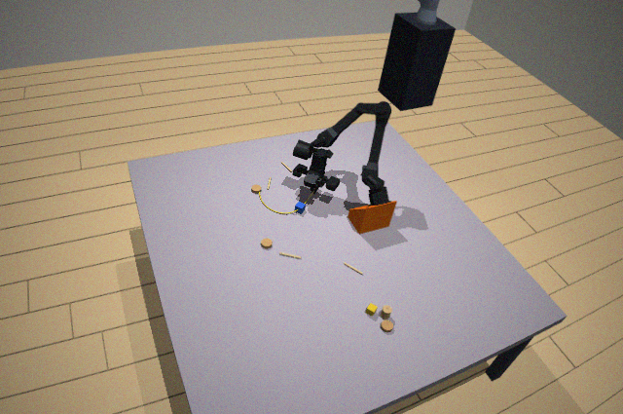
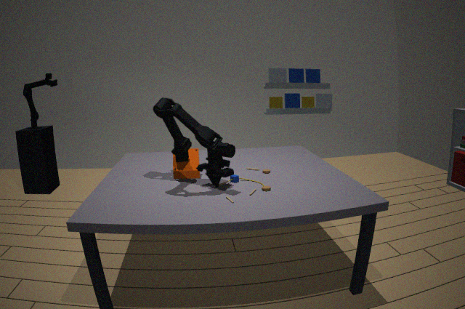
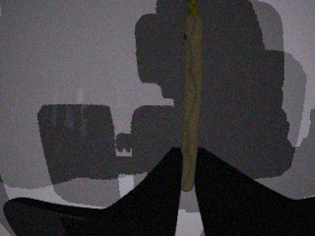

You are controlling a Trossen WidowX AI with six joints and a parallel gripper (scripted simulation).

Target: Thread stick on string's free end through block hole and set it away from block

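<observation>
Right now my gripper tip is 3 cm short of the thin wooden stick, 2 cm to the right of it and 1 cm below it. Also, from my gripper tip: wooden block: 62 cm to the left, 5 cm ahead, 2 cm above; then blue cube: 10 cm ahead, 7 cm to the left, 2 cm above; then yellow cube: 59 cm to the left, 9 cm ahead, 1 cm above.
</observation>
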